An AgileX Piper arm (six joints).
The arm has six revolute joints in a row. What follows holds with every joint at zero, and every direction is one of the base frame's.
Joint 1 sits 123 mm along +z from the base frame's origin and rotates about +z.
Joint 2 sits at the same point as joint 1 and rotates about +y.
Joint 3 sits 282.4 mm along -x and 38.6 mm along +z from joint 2 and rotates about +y.
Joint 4 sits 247.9 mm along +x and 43.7 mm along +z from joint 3 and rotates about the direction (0.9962, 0, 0.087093).
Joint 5 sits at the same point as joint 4 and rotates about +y.
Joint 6 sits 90.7 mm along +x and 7.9 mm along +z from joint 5 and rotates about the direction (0.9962, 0, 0.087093).
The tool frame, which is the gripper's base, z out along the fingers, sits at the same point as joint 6; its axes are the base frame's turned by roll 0, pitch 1.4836 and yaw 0 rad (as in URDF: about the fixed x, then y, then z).
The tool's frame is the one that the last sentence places.
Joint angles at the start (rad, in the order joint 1, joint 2, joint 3, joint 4, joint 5, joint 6):
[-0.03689 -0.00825 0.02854 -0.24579 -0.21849 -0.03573]
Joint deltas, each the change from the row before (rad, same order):
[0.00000 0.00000 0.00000 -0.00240 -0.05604 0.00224]
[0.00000 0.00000 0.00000 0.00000 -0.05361 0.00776]
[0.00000 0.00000 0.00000 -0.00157 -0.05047 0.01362]
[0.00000 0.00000 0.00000 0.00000 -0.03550 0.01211]
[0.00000 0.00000 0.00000 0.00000 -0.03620 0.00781]
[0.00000 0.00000 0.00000 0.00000 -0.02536 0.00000]
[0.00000 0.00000 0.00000 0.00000 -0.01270 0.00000]
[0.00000 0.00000 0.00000 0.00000 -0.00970 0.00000]
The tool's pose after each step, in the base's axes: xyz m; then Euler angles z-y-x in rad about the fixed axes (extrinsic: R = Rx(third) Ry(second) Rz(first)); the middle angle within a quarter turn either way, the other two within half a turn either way. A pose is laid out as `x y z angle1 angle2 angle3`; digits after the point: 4 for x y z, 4 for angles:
0.0521 0.0041 0.2276 -0.1932 1.2365 -0.0970
0.0504 0.0053 0.2320 -0.1643 1.1835 -0.1196
0.0485 0.0065 0.2361 -0.1358 1.1335 -0.1374
0.0471 0.0073 0.2389 -0.1151 1.0983 -0.1470
0.0456 0.0081 0.2417 -0.0997 1.0623 -0.1555
0.0444 0.0087 0.2436 -0.0951 1.0371 -0.1609
0.0439 0.0089 0.2446 -0.0929 1.0244 -0.1634
0.0434 0.0091 0.2453 -0.0914 1.0148 -0.1652

